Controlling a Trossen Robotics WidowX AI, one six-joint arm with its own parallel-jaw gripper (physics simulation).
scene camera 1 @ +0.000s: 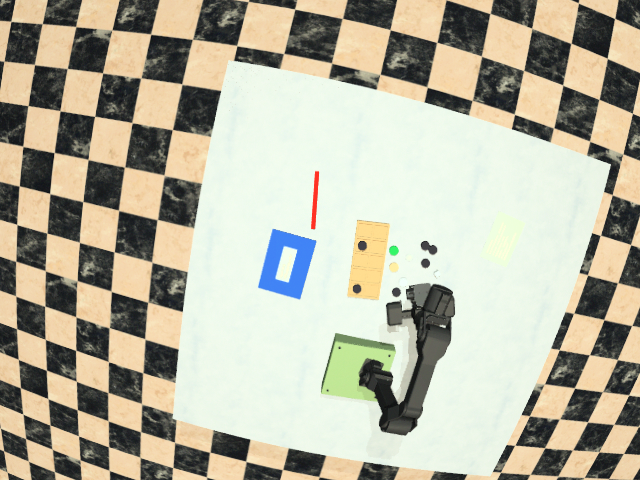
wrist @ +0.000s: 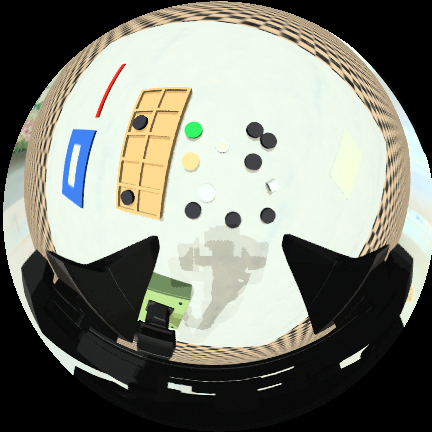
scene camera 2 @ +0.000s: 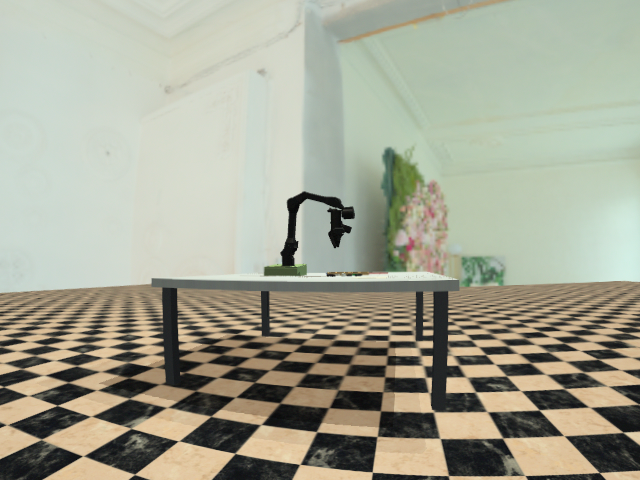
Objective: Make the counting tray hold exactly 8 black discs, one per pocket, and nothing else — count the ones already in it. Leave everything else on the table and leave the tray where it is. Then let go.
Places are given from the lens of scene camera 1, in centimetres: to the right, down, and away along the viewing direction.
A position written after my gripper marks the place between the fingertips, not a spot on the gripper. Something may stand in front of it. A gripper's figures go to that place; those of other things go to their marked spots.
my gripper (scene camera 1: pixel 416 299): 27, 17, 130
tan counting tray (scene camera 1: pixel 367 266): 14, 8, 143
